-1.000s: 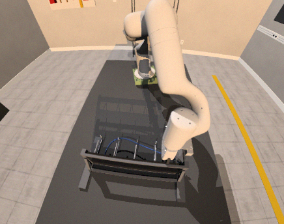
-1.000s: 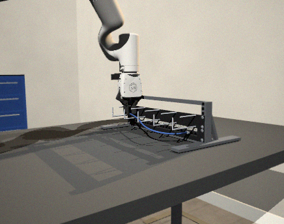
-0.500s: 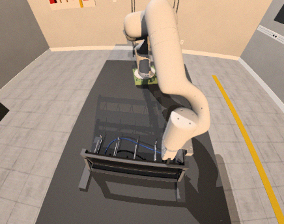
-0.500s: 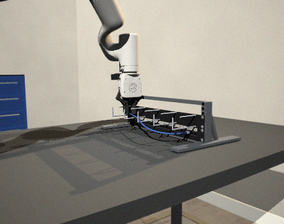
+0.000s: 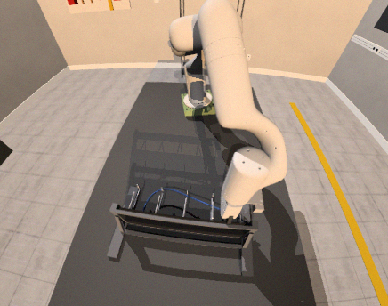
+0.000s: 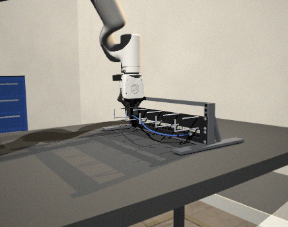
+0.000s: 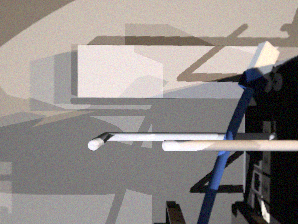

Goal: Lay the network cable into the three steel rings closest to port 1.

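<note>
Right now my hand is 9 cm to the right of the clear plug, 4 cm above it and 3 cm short of it. The rest, counted from my hand: patch-panel rack 14 cm to the right, 7 cm ahead, 2 cm below.
</note>
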